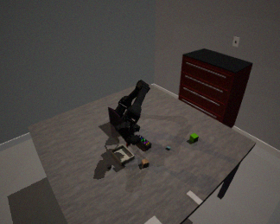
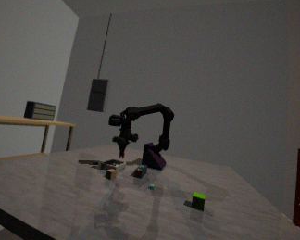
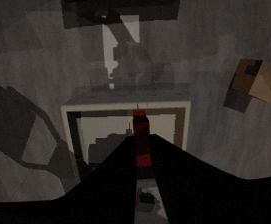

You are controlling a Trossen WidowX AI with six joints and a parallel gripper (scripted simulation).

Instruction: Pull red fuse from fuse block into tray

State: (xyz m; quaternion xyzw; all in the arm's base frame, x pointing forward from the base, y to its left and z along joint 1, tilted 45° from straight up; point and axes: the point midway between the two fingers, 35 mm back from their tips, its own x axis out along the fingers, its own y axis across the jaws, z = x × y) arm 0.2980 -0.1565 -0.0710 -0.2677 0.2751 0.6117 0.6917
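Now: gripper tip 1 cm past the grey tray, 4 cm to the left of it and 9 cm above it. Also, from my gripper tip: red fuse 1 cm below; green fuse 1 cm behind, 13 cm to the left, 7 cm below; purple fuse 3 cm ahead, 13 cm to the left, 7 cm below.
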